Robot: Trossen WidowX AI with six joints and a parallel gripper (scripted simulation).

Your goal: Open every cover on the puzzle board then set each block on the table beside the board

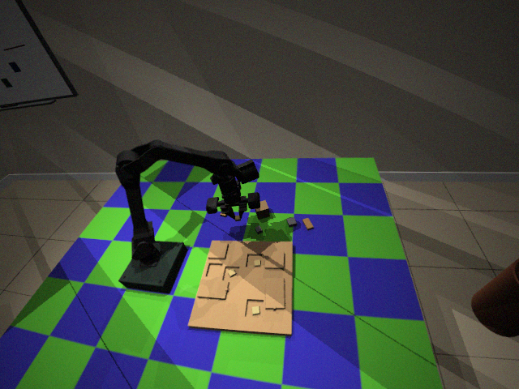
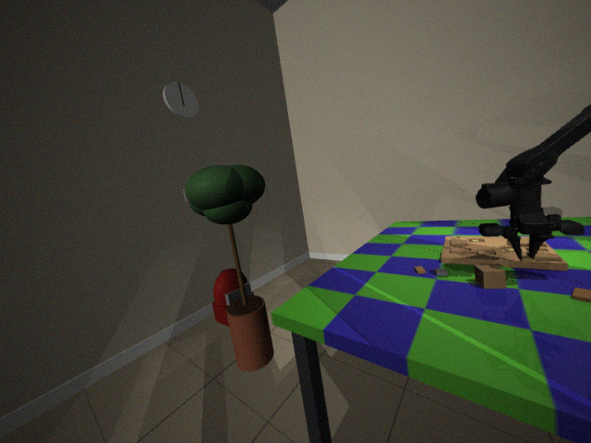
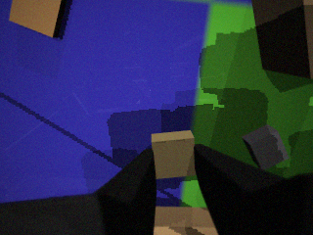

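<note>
My gripper tip is now 3 cm short of the tan puzzle board, 21 cm to the left of it and 4 cm above it. From my gripper tip the other things lie so: brown cube (9 cm ahead, 6 cm to the left, 3 cm below); then orange block (26 cm ahead, 5 cm below).
</note>
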